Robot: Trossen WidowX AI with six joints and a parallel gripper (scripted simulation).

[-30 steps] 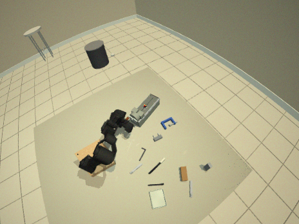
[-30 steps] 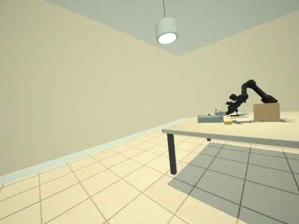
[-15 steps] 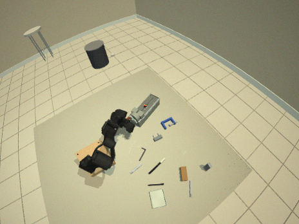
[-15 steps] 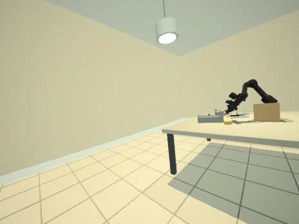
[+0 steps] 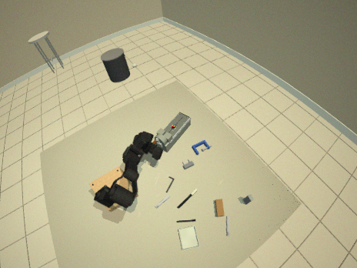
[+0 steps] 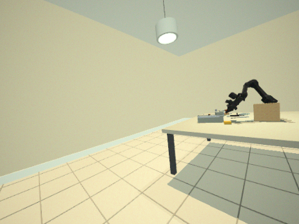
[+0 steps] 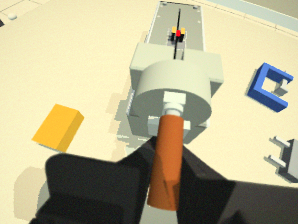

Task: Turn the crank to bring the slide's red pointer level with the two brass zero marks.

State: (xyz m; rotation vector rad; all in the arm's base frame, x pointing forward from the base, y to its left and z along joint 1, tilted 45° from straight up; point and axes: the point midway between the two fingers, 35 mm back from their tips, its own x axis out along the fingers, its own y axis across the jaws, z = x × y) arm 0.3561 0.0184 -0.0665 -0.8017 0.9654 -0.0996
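The orange block is 2 cm behind my gripper tip, 15 cm to the left of it and 8 cm below it. The rest, counted from my gripper tip: red pointer: 15 cm ahead, 4 cm to the left, 1 cm below; then grey clamp: 8 cm ahead, 18 cm to the right, 8 cm below; then brown crank handle: 2 cm behind, 3 cm above.
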